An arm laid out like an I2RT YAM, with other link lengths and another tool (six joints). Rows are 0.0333 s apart.
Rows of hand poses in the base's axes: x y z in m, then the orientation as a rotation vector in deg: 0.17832 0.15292 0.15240 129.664 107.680 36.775; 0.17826 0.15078 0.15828 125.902 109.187 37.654; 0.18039 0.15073 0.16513 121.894 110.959 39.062; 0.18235 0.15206 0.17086 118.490 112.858 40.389; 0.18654 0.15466 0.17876 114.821 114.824 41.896; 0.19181 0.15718 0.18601 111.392 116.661 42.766; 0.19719 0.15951 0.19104 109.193 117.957 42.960; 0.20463 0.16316 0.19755 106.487 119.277 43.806
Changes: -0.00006 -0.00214 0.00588 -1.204 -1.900 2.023; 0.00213 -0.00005 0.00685 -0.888 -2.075 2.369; 0.00196 0.00133 0.00573 -0.497 -1.576 2.321; 0.00419 0.00260 0.00790 -0.439 -1.705 2.509; 0.00527 0.00252 0.00725 -0.683 -1.376 2.318; 0.00538 0.00233 0.00503 -0.609 -0.687 1.531; 0.00744 0.00365 0.00651 -0.401 -1.133 1.825
